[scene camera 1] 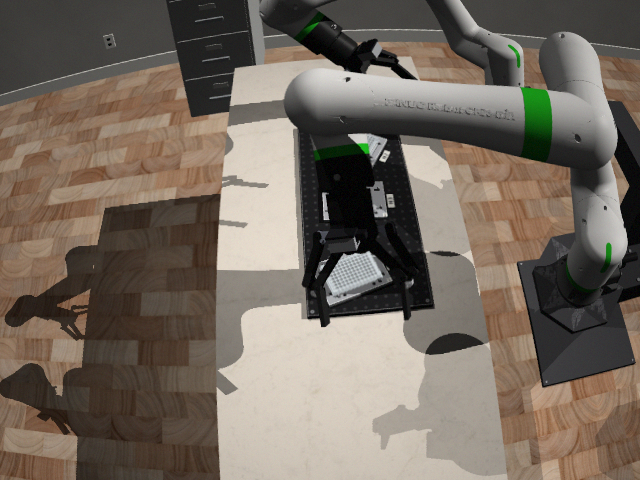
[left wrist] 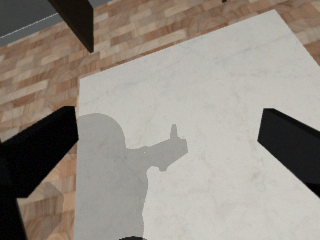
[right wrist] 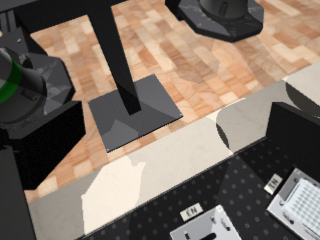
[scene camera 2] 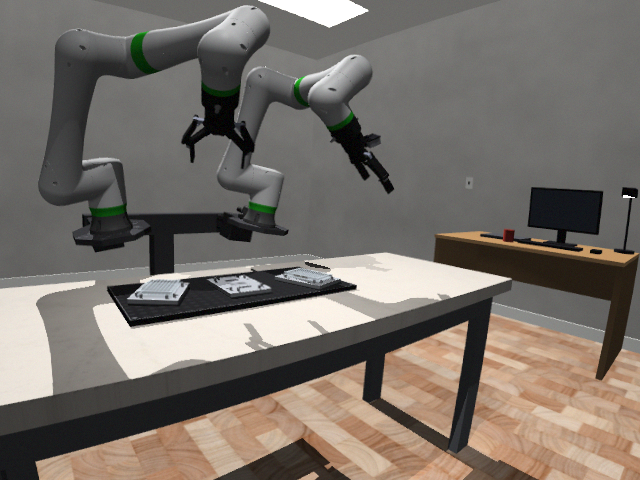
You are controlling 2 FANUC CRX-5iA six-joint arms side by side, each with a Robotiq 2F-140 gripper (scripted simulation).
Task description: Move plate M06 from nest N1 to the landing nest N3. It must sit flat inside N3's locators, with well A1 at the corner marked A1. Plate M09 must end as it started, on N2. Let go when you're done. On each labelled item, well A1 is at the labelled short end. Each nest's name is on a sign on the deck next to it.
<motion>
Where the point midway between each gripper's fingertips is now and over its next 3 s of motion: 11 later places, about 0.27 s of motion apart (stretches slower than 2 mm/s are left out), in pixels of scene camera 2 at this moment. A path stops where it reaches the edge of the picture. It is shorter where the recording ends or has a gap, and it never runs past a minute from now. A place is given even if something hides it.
My left gripper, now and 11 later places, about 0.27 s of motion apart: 378, 184; 377, 185; 365, 195; 346, 206; 322, 217; 291, 229; 257, 239; 218, 248; 184, 256; 165, 260; 169, 260; 197, 260
My right gripper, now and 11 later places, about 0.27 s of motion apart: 217, 162; 216, 162; 215, 162; 213, 162; 212, 163; 210, 163; 208, 163; 205, 164; 202, 164; 199, 164; 196, 165; 191, 165
</motion>
